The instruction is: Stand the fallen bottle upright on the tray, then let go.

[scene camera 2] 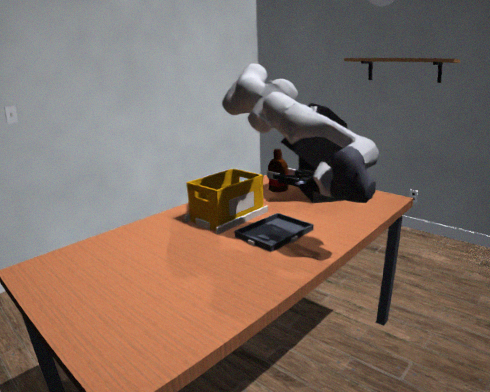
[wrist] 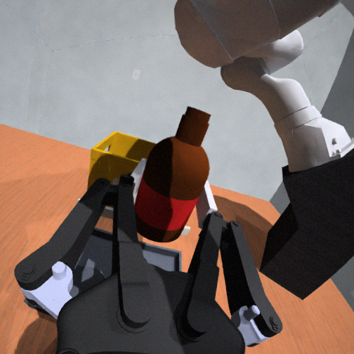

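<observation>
The brown bottle (scene camera 2: 278,167) (wrist: 172,172) with a red band stands close to upright in scene camera 2, neck up. My gripper (scene camera 2: 281,176) (wrist: 172,178) is shut on it, one finger on each side of its body. The bottle is beyond the tray, near the arm's base, and not over the tray. Whether its bottom touches the table cannot be told. The dark, shallow tray (scene camera 2: 250,239) (wrist: 167,254) lies flat on the table, nearer the camera in scene camera 2; in the wrist view my fingers hide part of it.
A yellow crate (scene camera 2: 204,207) (wrist: 102,167) stands left of the bottle and beside the tray in scene camera 2, with a pale strip (scene camera 2: 243,219) along its foot. The arm's black base block (wrist: 312,235) is right of the bottle in the wrist view. A wall shelf (scene camera 2: 400,60) hangs behind.
</observation>
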